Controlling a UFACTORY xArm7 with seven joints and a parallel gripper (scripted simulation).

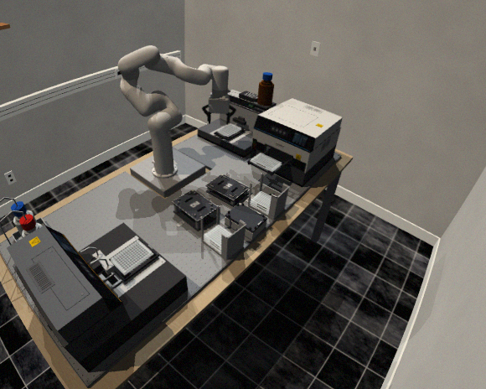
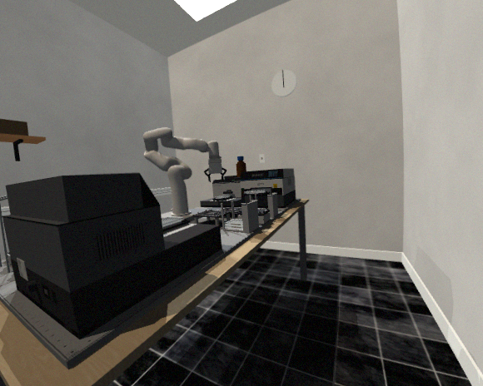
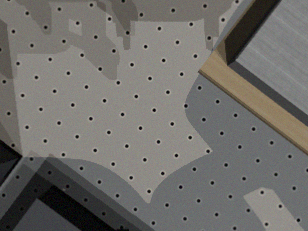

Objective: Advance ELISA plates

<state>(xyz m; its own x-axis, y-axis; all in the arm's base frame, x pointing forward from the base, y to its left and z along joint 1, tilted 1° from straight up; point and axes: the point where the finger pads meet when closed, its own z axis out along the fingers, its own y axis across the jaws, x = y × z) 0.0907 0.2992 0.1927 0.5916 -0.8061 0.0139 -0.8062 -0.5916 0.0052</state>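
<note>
Now: the dispenser tray 180 mm to the left of my hand, 160 mm below it and 70 mm behind it. From my hand the other things lie so: brown bottle: 360 mm to the left, 70 mm above, 40 mm ahead; then N6 label: 230 mm ahead, 220 mm below, 110 mm to the right; then nest N6: 230 mm ahead, 190 mm to the right, 190 mm below.
</note>
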